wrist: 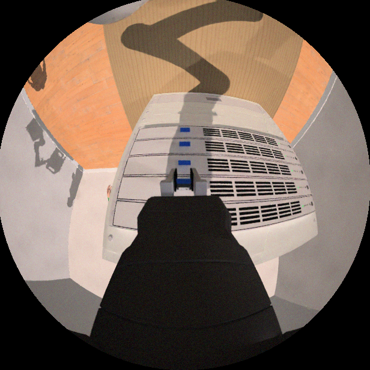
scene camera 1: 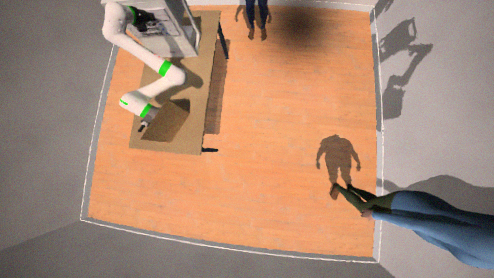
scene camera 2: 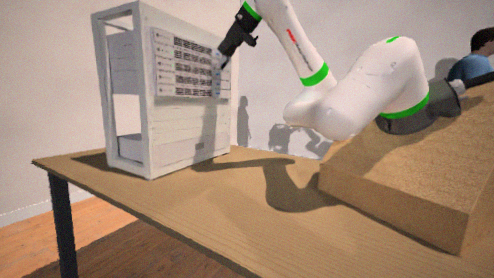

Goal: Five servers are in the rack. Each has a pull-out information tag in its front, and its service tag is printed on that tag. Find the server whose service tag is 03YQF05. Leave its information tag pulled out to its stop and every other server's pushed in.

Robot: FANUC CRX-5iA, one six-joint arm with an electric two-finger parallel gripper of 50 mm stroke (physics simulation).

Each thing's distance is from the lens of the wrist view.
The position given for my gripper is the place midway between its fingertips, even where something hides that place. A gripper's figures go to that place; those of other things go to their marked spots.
my gripper point(wrist: 183, 175): 0.17 m
white rack point(wrist: 235, 145): 0.25 m
